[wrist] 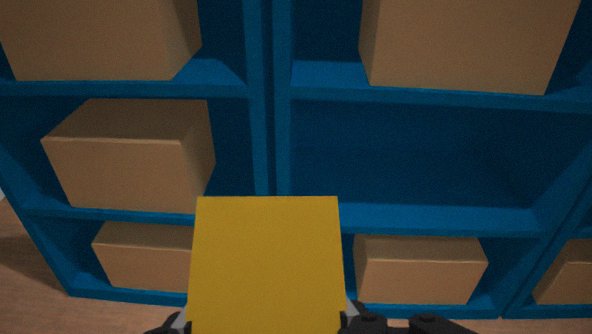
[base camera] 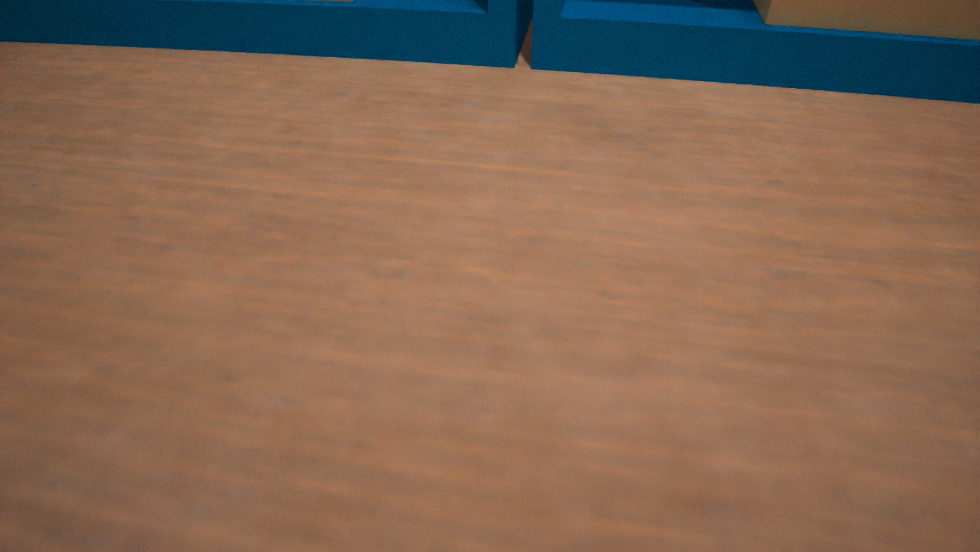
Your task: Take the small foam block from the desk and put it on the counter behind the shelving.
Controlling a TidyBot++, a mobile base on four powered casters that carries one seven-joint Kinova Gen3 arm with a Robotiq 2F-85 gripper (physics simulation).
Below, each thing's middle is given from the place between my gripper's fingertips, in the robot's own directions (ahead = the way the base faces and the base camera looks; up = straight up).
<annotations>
Right now the yellow foam block (wrist: 253,257) is 1 cm above my hand.
</annotations>
